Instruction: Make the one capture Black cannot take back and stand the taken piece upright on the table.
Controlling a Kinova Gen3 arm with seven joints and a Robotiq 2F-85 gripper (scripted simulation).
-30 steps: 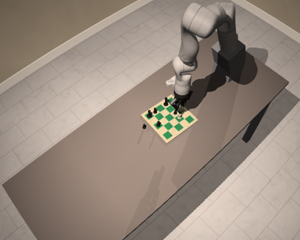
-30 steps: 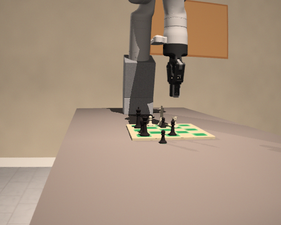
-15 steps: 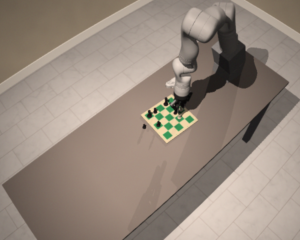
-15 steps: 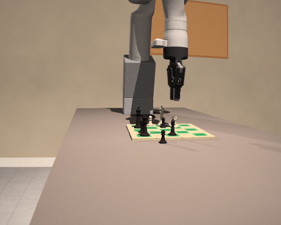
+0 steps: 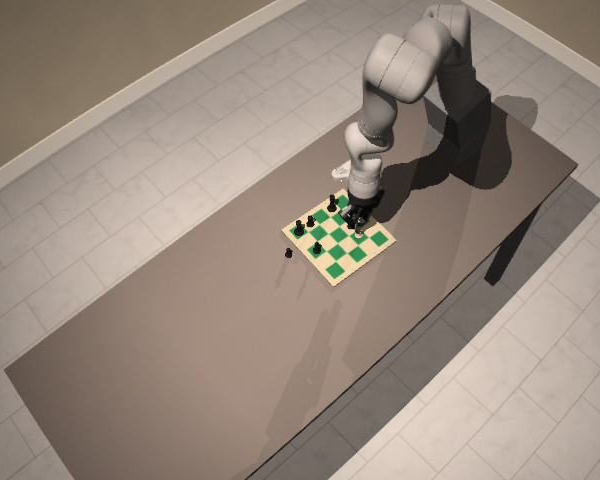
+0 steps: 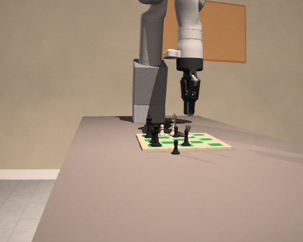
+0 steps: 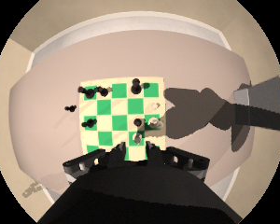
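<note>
Now: the white rook 7 cm below my hand. Round my hand: white pawn 7 cm to the right, 7 cm below, 4 cm behind; board 8 cm below, 4 cm ahead, 3 cm to the right; white king 5 cm below, 4 cm to the right, 4 cm behind.
</note>
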